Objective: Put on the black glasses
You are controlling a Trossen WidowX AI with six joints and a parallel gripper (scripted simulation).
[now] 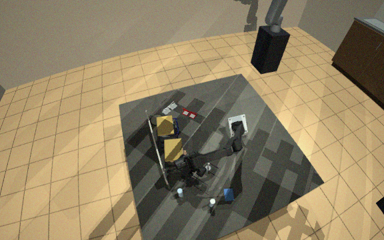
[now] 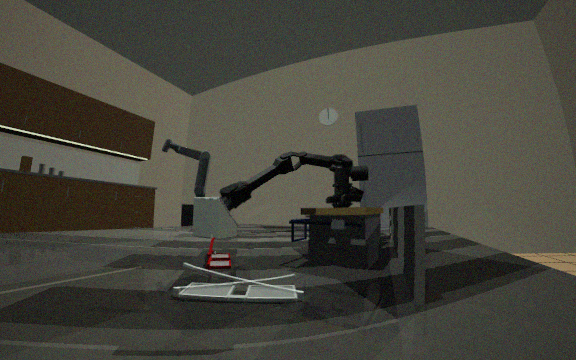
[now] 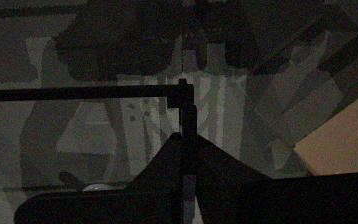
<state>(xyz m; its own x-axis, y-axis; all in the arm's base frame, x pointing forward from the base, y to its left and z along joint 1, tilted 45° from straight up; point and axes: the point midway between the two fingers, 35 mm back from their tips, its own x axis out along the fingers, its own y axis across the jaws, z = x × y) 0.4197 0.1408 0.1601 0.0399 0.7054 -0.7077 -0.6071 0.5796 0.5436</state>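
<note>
Right now the peg is 120 mm behind my gripper tip and 40 mm below it. From my gripper tip the other things lie so: blue card: 220 mm to the left, 180 mm behind, 60 mm below; thin white panel: 270 mm to the right, 190 mm ahead.
</note>
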